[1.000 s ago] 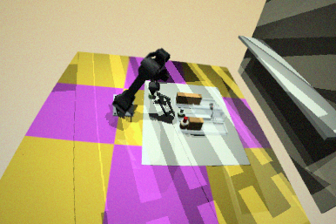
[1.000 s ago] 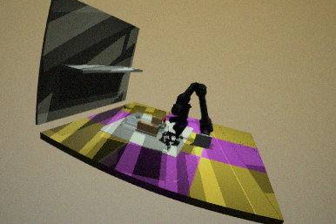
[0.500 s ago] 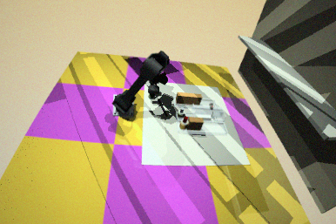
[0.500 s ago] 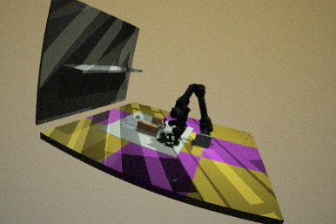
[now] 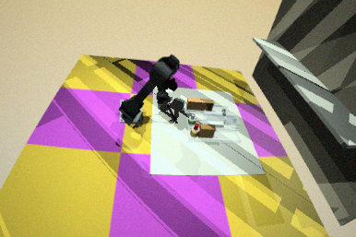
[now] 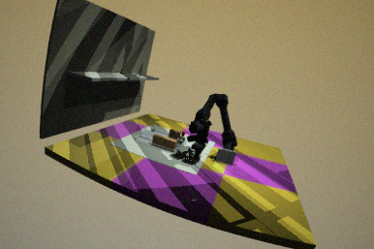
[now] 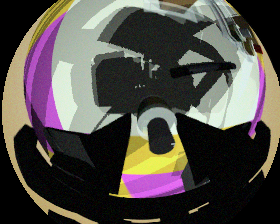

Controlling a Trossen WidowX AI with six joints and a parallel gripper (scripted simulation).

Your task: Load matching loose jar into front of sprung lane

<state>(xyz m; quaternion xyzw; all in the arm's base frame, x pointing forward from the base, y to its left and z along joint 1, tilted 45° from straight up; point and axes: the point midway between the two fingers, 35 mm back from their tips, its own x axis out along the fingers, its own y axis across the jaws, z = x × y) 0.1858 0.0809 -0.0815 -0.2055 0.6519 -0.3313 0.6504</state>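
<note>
Right now my gripper tip is 280 mm short of the clear pusher lane, 180 mm to the left of it and 10 mm above it. Also, from my gripper tip: grey shelf (640 mm ahead, 340 mm above, 250 mm to the right).
</note>
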